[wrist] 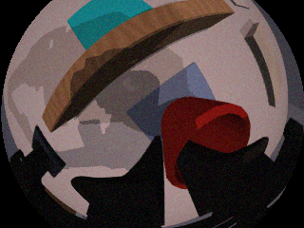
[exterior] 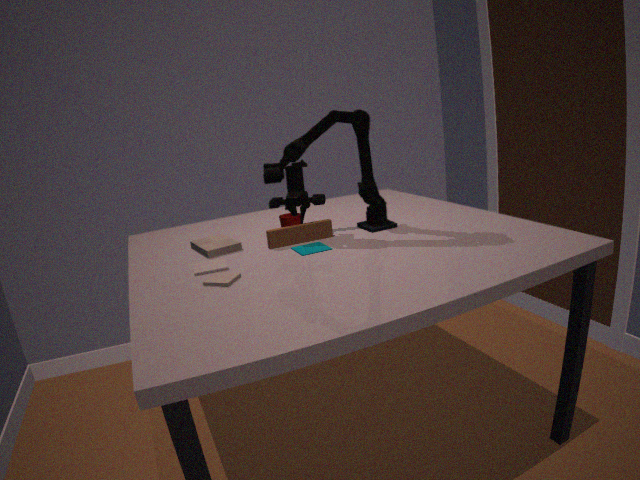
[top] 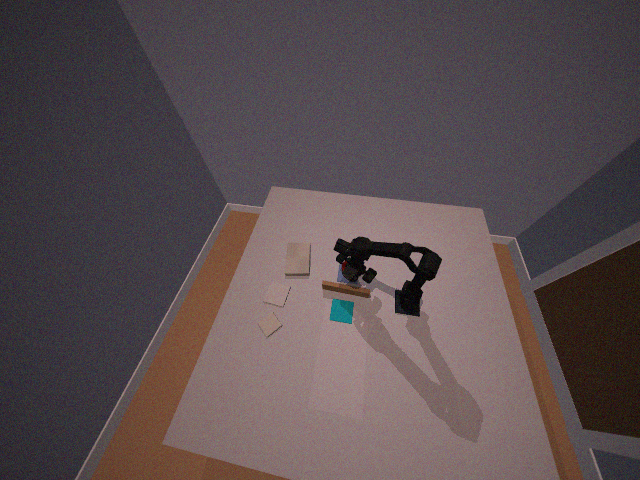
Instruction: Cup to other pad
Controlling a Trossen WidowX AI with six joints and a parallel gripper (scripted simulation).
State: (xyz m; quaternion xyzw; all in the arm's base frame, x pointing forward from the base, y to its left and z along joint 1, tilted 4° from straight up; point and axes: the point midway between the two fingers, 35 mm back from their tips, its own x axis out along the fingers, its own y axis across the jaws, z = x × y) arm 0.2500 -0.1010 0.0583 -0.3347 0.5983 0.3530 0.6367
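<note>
Right now my gripper tip is 4 cm above the pale blue pad, 3 cm short of it and 1 cm to the left of it. From my gripper tip the other things lie so: wooden bar: 8 cm to the left, 3 cm ahead, 2 cm below; then teal pad: 17 cm to the left, 4 cm below, 4 cm ahead; then red cup: 3 cm ahead, 2 cm to the right.
</note>
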